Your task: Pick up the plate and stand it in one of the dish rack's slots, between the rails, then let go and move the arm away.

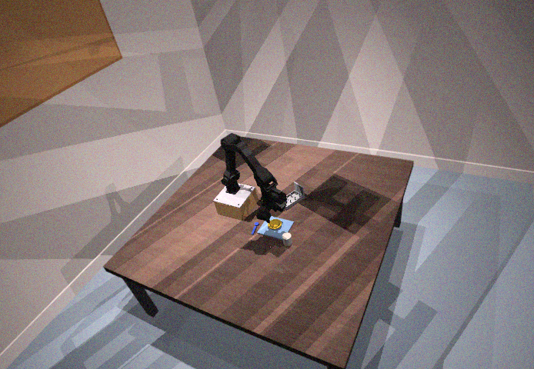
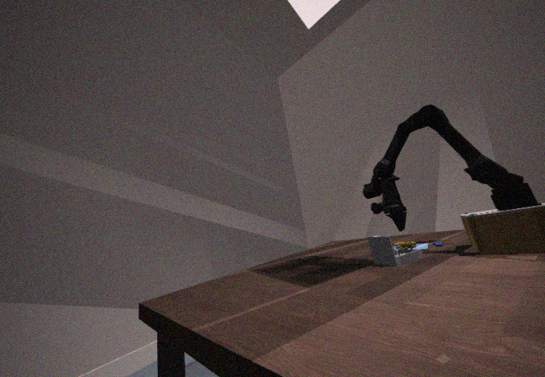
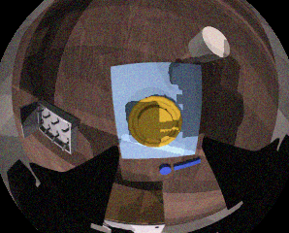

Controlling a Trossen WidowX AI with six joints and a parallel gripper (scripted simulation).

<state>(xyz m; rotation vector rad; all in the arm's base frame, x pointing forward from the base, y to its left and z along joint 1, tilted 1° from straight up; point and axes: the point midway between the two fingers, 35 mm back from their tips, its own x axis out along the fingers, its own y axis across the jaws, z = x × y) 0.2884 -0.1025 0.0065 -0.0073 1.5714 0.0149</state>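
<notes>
Now: gripper tip 5 cm above the yellow plate. Round my gripper tip: white cup 11 cm ahead, 8 cm to the right, 5 cm below; blue spoon 9 cm behind, 7 cm below, 4 cm to the right; light blue mat 7 cm below, 1 cm ahead.
</notes>
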